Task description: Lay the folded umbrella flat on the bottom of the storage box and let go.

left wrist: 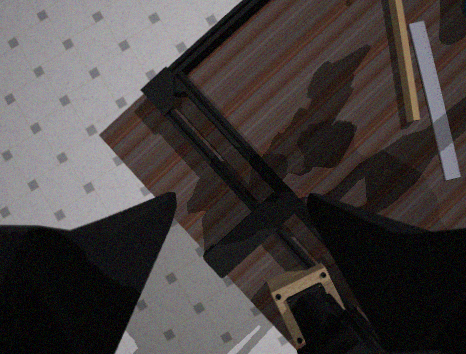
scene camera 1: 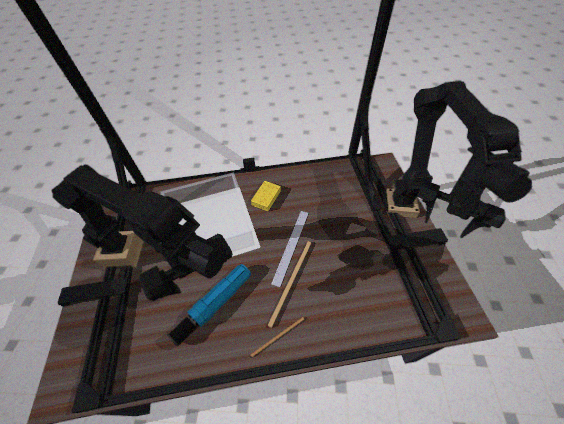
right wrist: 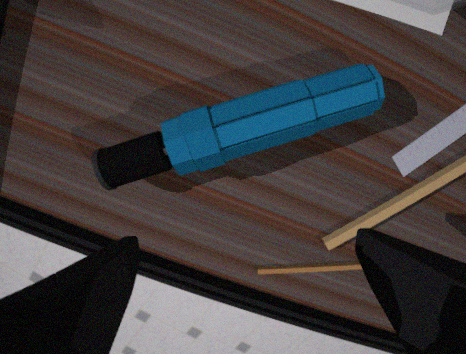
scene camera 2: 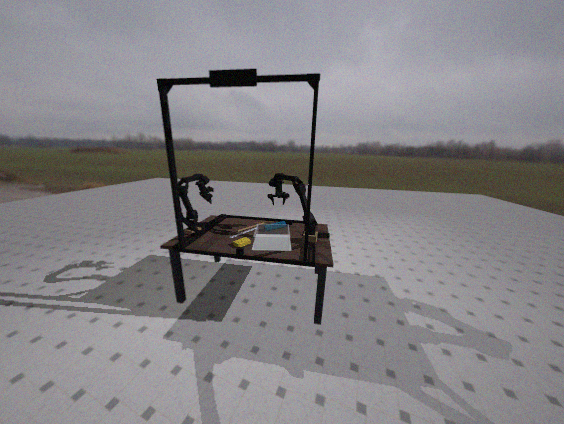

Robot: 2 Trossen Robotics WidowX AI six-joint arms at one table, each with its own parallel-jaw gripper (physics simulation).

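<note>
The folded blue umbrella (scene camera 1: 220, 295) (scene camera 2: 275, 226) (right wrist: 270, 120) with a black handle lies on the table, outside the storage box. In scene camera 1 its handle points to the lower left. The storage box (scene camera 1: 225, 210) (scene camera 2: 271, 242) has clear walls and a white bottom; the right arm hides part of it in scene camera 1. A corner of it shows at the top right of the right wrist view. My right gripper (scene camera 1: 165, 287) (scene camera 2: 279, 201) (right wrist: 248, 244) is open and empty, above the table near the umbrella. My left gripper (scene camera 1: 446, 227) (scene camera 2: 210, 195) (left wrist: 242, 199) is open and empty, far from the umbrella.
A yellow block (scene camera 1: 266, 195) (scene camera 2: 242, 242) lies beside the box. A pale strip (scene camera 1: 290, 250) (left wrist: 437, 100) (right wrist: 430, 145), a wooden stick (scene camera 1: 291, 284) (right wrist: 395, 207) and a thinner stick (scene camera 1: 278, 337) (right wrist: 310, 270) lie right of the umbrella in scene camera 1. Black rails edge the table.
</note>
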